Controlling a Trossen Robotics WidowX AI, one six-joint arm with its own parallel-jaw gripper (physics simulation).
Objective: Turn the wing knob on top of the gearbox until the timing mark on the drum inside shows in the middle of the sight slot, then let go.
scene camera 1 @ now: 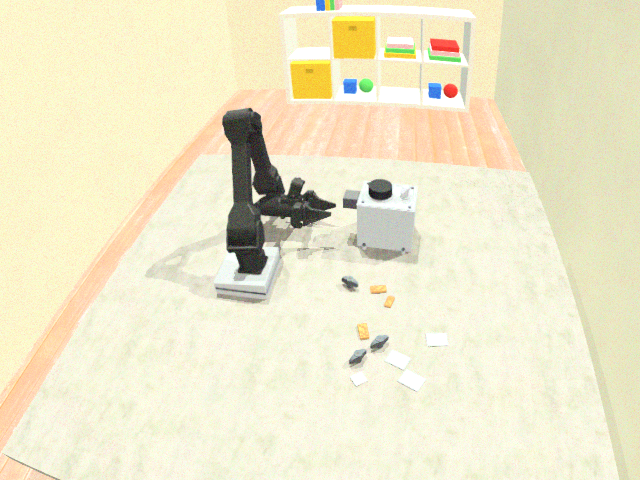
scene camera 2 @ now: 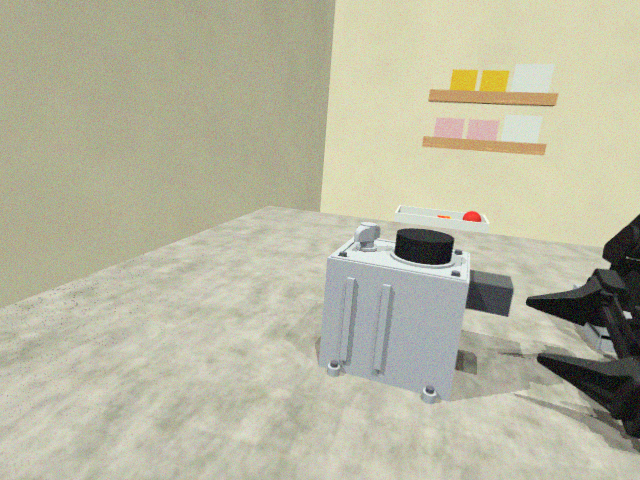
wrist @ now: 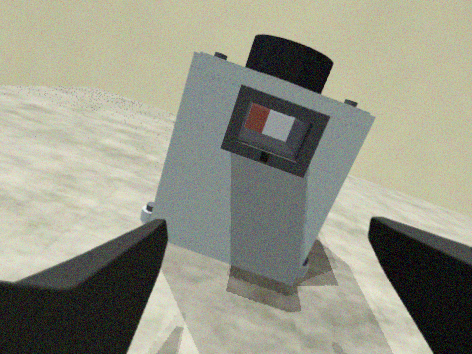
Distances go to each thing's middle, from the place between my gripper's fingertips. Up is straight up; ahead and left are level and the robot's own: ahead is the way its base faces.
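With the grey gearbox (scene camera 2: pixel 394 315), my gripper is 10 mm below it at the moment, and it's 130 mm short of it.
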